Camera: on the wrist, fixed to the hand. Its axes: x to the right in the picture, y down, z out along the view.
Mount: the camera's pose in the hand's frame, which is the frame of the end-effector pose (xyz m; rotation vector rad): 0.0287 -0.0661 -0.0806 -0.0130 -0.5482 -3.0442
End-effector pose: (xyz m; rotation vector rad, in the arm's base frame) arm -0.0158 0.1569 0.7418 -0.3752 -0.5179 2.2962
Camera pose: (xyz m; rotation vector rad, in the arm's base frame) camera 0.0376 0.2406 0.6990 0.7408 -0.4589 -0.6676
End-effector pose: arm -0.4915 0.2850 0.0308 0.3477 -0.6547 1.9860
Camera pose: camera -0.4450 0.3774 -0.0007 0.8924 0.0959 -1.0584
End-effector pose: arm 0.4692 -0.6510 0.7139 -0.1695 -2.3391 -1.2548
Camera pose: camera 0.4508 -0.7575 0.7150 -1.7564 0.2830 0.5535
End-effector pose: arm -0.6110 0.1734 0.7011 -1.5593 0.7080 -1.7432
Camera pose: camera -0.7009 0.1881 0.7594 0.9312 1.4830 0.5673
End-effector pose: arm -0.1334 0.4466 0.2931 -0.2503 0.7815 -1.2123
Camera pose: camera -0.2316 0.4149 0.2609 1.1180 0.5732 1.7779
